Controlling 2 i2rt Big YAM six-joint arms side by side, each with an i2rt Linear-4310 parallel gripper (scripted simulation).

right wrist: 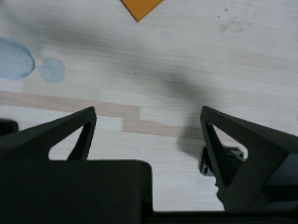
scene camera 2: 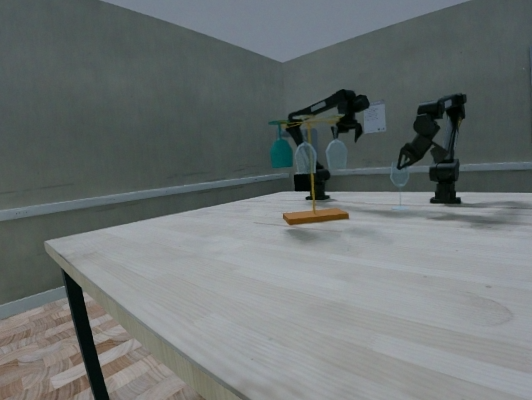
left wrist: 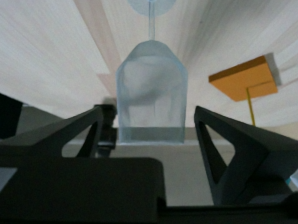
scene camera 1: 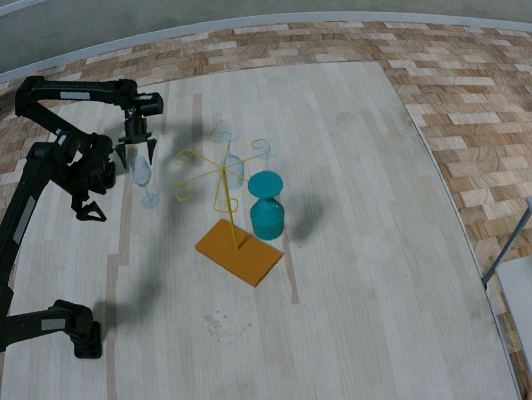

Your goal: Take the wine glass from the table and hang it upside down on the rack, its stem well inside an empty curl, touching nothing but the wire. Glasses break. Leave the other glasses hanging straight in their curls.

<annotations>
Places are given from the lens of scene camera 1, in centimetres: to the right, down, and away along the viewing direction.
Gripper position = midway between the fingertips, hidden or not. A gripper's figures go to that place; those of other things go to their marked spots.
right gripper [scene camera 1: 105,206]: -41, 2, 109
teal glass [scene camera 1: 267,215]: 0, 4, 106
yellow wire rack [scene camera 1: 251,260]: -4, 17, 129
The marked spots on the teal glass and the yellow wire rack are 28 cm apart.
</annotations>
